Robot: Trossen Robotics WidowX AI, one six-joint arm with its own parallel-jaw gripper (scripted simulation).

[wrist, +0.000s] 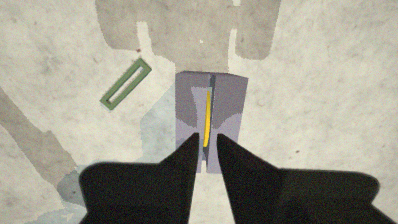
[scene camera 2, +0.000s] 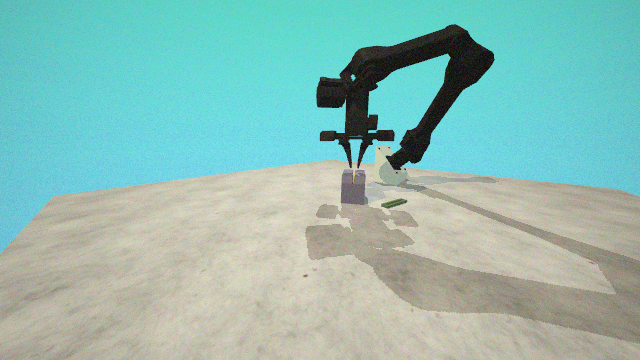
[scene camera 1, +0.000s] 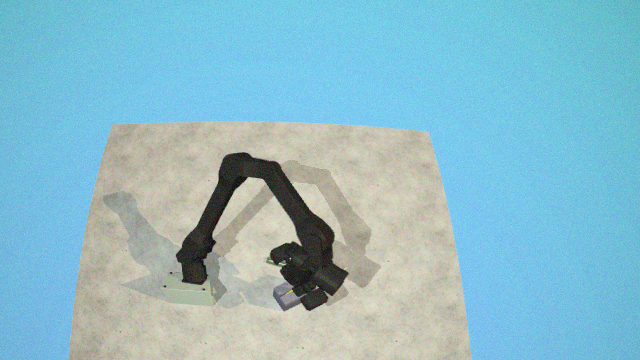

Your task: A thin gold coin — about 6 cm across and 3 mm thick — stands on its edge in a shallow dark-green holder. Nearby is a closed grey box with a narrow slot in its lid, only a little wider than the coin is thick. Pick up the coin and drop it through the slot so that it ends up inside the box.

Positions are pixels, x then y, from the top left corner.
Labels:
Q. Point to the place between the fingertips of the gripper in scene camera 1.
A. At 295, 287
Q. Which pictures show the gripper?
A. The wrist view, scene camera 2 and scene camera 1: all of them.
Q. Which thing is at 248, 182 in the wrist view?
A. The gripper.

